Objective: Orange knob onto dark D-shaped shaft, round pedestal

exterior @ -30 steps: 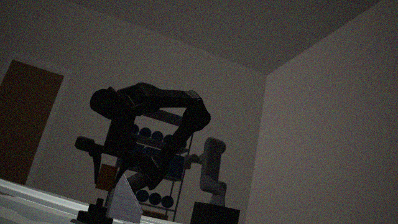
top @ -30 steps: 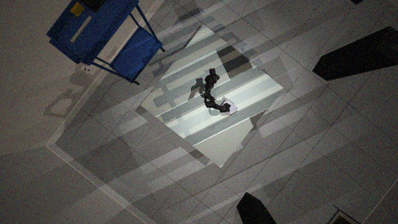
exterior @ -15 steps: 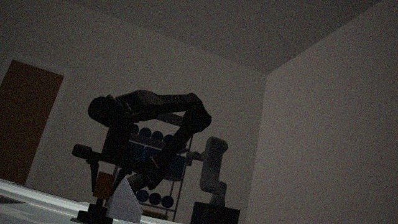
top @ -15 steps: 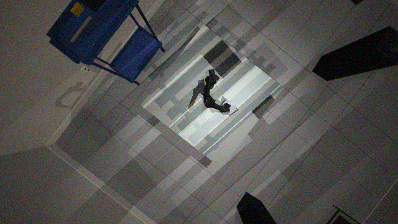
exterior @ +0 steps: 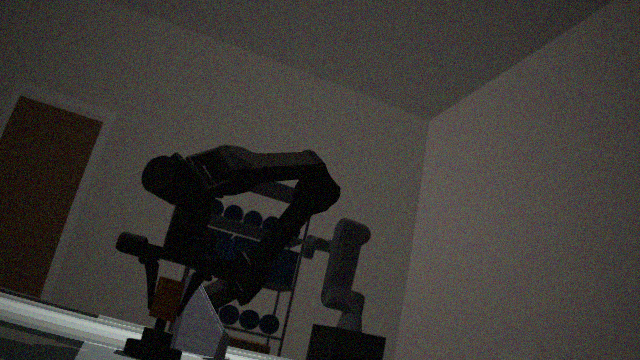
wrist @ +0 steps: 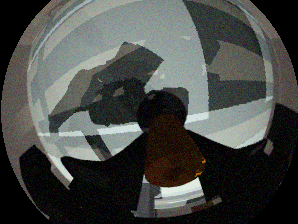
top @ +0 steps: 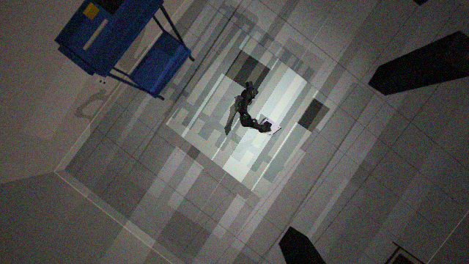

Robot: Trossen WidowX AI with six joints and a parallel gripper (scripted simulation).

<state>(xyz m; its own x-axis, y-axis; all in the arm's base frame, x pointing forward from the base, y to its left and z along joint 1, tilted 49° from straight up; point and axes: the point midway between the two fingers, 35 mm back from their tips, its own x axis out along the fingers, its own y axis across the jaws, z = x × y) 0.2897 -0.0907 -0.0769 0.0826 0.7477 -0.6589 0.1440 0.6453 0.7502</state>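
My gripper tip is 2 cm below the orange knob. Round my gripper tip: dark round pedestal 4 cm below.
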